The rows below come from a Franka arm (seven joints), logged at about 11 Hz.
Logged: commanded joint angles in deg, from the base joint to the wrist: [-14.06 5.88 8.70 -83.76 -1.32 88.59 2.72]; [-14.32 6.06 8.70 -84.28 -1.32 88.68 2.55]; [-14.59 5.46 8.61 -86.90 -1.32 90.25 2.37]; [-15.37 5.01 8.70 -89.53 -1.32 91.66 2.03]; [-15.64 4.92 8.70 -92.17 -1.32 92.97 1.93]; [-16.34 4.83 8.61 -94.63 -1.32 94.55 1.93]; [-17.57 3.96 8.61 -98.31 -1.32 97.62 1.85]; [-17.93 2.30 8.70 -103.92 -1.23 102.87 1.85]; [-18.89 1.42 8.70 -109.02 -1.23 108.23 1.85]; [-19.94 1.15 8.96 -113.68 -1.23 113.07 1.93]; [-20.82 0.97 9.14 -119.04 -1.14 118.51 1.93]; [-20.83 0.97 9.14 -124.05 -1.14 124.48 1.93]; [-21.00 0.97 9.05 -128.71 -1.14 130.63 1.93]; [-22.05 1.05 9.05 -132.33 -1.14 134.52 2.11]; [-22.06 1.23 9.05 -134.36 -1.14 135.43 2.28]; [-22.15 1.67 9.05 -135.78 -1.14 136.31 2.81]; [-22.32 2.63 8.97 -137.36 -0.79 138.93 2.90]
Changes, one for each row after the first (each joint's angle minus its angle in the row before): [-0.26 0.18 0.00 -0.52 0.00 0.09 -0.17]; [-0.27 -0.60 -0.09 -2.62 0.00 1.57 -0.18]; [-0.78 -0.45 0.09 -2.63 0.00 1.41 -0.34]; [-0.27 -0.09 0.00 -2.64 0.00 1.31 -0.10]; [-0.70 -0.09 -0.09 -2.46 0.00 1.58 0.00]; [-1.23 -0.87 0.00 -3.68 0.00 3.07 -0.08]; [-0.36 -1.66 0.09 -5.61 0.09 5.25 0.00]; [-0.96 -0.88 0.00 -5.10 0.00 5.36 0.00]; [-1.05 -0.27 0.26 -4.66 0.00 4.84 0.08]; [-0.88 -0.18 0.18 -5.36 0.09 5.44 0.00]; [-0.01 0.00 0.00 -5.01 0.00 5.97 0.00]; [-0.17 0.00 -0.09 -4.66 0.00 6.15 0.00]; [-1.05 0.08 0.00 -3.62 0.00 3.89 0.18]; [-0.01 0.18 0.00 -2.03 0.00 0.91 0.17]; [-0.09 0.44 0.00 -1.42 0.00 0.88 0.53]; [-0.17 0.96 -0.08 -1.58 0.35 2.62 0.09]
